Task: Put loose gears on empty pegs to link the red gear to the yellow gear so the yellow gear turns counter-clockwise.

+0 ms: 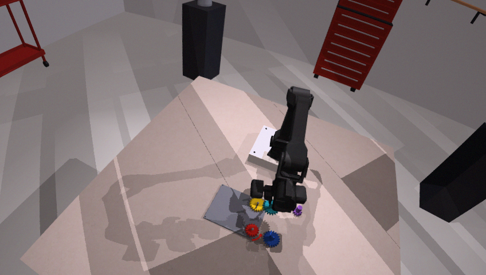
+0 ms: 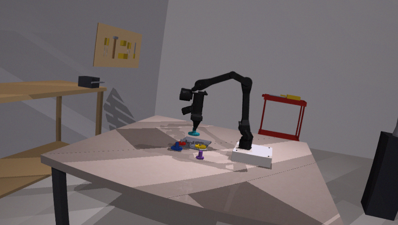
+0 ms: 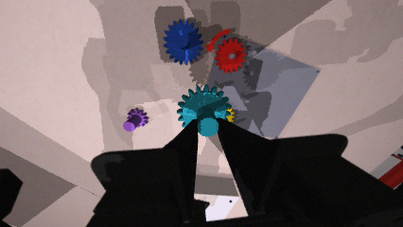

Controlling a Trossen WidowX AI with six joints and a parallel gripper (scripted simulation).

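Right now my gripper tip is 100 mm above the red gear, 80 mm short of it and 20 mm to the left of it. Round my gripper tip: teal gear (10 mm below); then white arrow (110 mm below, 60 mm behind, 30 mm to the right); then yellow gear (100 mm below, 50 mm to the right, 30 mm behind).
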